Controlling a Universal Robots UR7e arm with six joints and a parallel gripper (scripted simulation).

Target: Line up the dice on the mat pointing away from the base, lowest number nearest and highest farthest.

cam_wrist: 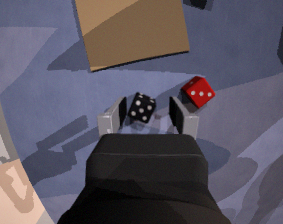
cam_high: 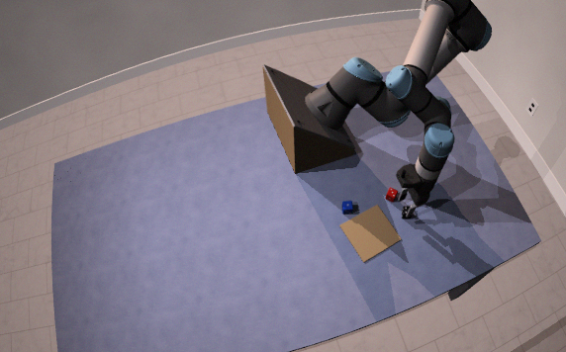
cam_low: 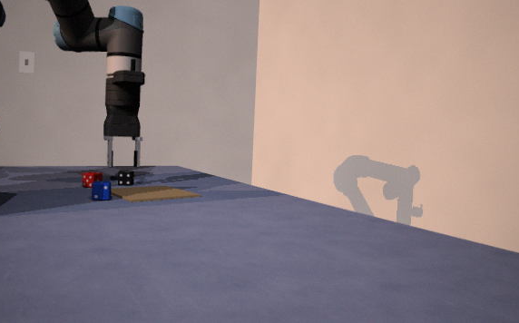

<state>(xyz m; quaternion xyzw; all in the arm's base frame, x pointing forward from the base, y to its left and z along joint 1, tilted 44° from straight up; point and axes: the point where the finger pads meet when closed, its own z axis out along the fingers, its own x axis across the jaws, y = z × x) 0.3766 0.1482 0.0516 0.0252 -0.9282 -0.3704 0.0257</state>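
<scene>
The black die lies 1 cm ahead of my hand, 1 cm to the left of it and 4 cm below it. Also, from my hand: red die (7 cm behind, 1 cm to the right, 4 cm below); then blue die (7 cm behind, 17 cm to the right, 4 cm below); then tan mat (3 cm ahead, 12 cm to the right, 6 cm below).
</scene>
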